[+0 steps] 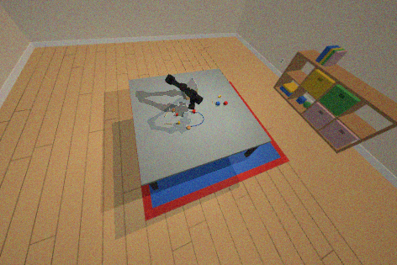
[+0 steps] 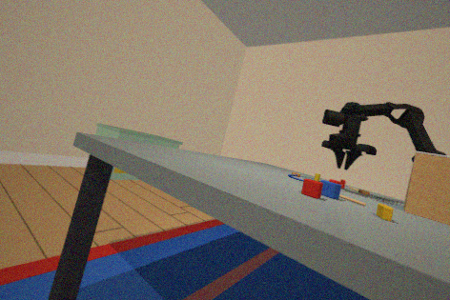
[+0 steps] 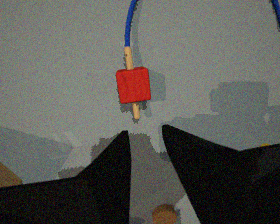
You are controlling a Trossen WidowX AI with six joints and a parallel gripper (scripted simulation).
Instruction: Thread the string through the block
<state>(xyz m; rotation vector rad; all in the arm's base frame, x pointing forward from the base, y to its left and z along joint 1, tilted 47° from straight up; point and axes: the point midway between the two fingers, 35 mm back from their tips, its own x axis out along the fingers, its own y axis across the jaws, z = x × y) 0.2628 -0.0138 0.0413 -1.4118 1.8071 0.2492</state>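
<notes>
Now: gripper tip 10 mm short of the red cube, 20 mm to the right of it and 60 mm above it. Round my gripper tip: yellow block 130 mm behind, 420 mm to the left, 70 mm below; then round button 190 mm ahead, 100 mm to the right, 70 mm below; then blue cube 30 mm behind, 340 mm to the left, 60 mm below.
</notes>
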